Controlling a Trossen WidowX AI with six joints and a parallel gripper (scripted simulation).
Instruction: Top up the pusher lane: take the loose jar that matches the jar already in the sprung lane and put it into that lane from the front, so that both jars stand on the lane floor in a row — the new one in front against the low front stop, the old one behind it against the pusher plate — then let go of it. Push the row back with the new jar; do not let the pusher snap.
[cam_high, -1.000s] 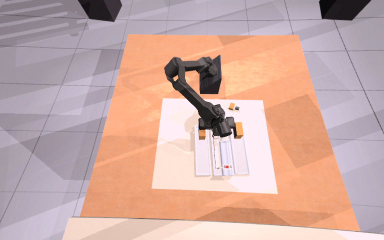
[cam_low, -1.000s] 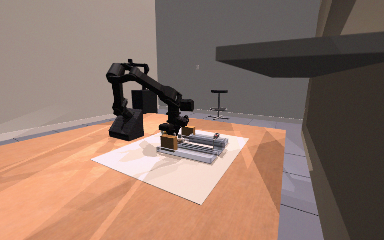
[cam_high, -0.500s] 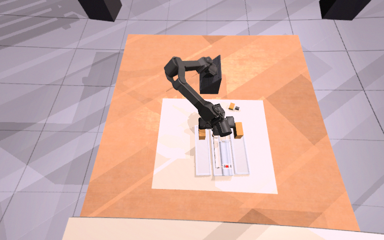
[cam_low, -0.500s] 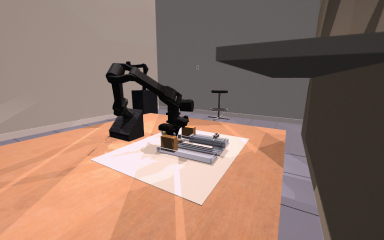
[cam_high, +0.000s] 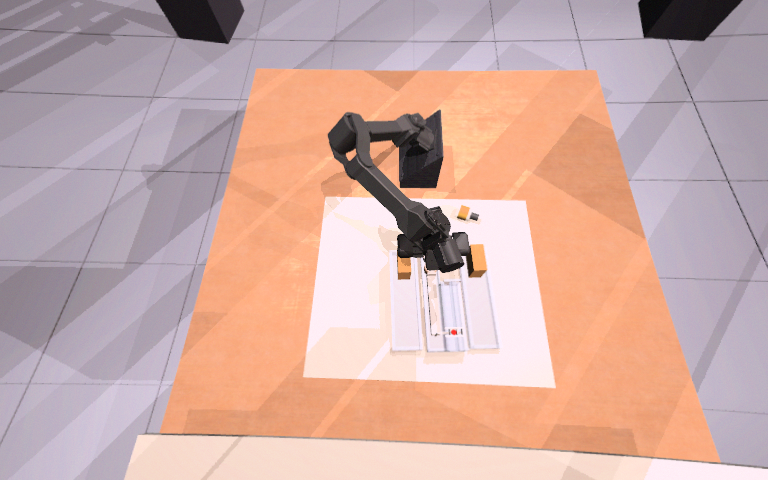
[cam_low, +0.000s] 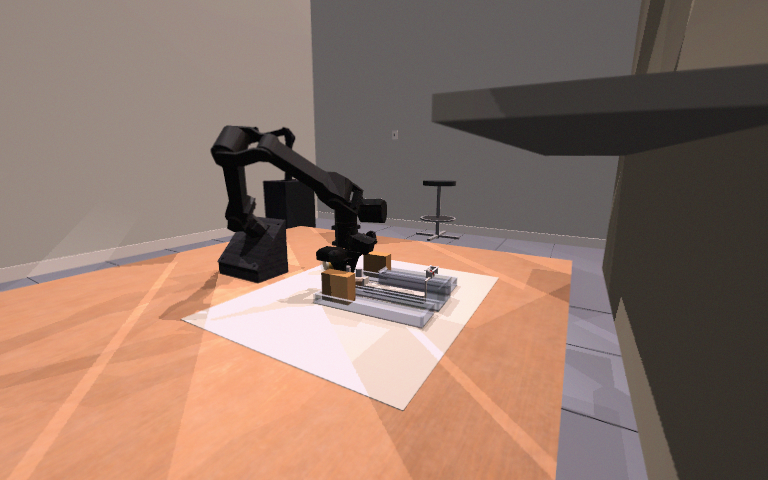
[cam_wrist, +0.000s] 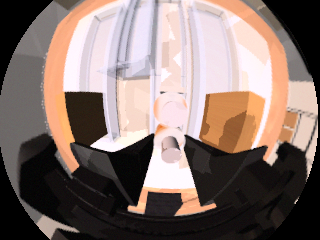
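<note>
Right now the sprung lane is 14 cm ahead of my gripper tip, 5 cm to the left of it and 1 cm below it. From my gripper tip the other things lie so: red mark: 21 cm ahead, 8 cm to the left, 4 cm above.
</note>
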